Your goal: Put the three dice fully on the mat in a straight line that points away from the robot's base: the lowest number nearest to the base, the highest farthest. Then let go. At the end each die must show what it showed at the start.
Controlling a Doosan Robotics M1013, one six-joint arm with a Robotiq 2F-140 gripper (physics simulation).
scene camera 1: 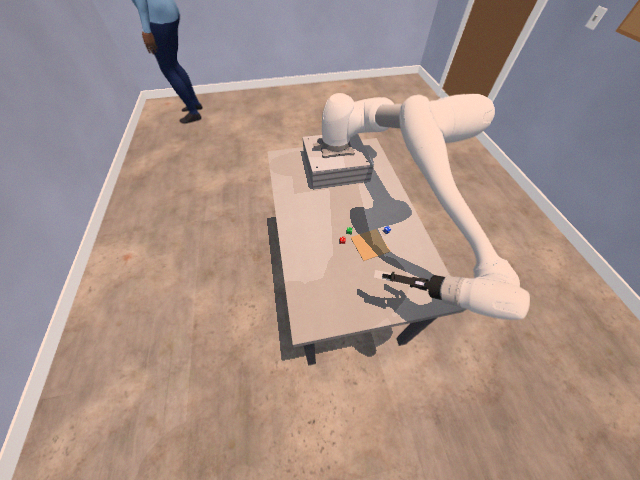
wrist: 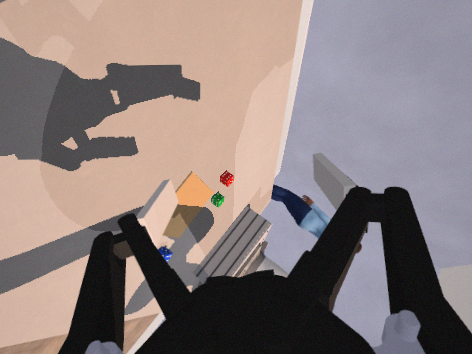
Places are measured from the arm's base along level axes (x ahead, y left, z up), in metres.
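Pixels of known places: gripper, between the fingertips: (scene camera 1: 385, 276) (wrist: 241, 179); arm's base, origin of its link: (scene camera 1: 335, 147) (wrist: 246, 262).
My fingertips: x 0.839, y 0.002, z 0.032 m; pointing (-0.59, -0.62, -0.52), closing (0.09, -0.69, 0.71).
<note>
Ahead of a thing's pixels: the offset from my fingertips to its middle. Level surfaces: height alone.
An orange mat @(dx -0.237, dy +0.037, dz -0.145 m) (scene camera 1: 366, 250) (wrist: 192, 189) lies on the table, partly in the arm's shadow. A red die @(dx -0.278, dy -0.088, dz -0.134 m) (scene camera 1: 342, 240) (wrist: 227, 178) and a green die @(dx -0.326, dy -0.042, dz -0.134 m) (scene camera 1: 349, 230) (wrist: 217, 199) lie beside the mat, off it, on its left in the scene view. A blue die @(dx -0.298, dy +0.141, dz -0.134 m) (scene camera 1: 387, 229) (wrist: 165, 253) lies off the mat on its right in the scene view, partly hidden by a finger in the wrist view. The numbers on top are too small to tell. My gripper (scene camera 1: 385, 276) (wrist: 241, 179) is open and empty, tilted sideways above the table, beyond the mat from the base.
The robot's base stands on a grey ribbed block (scene camera 1: 341, 177) (wrist: 234, 242) at the table's far end. The table @(dz -0.147 m) (scene camera 1: 305, 248) (wrist: 210, 30) carries the arm's shadow. A person (scene camera 1: 173, 56) (wrist: 300, 207) stands on the floor behind the table, near the back wall.
</note>
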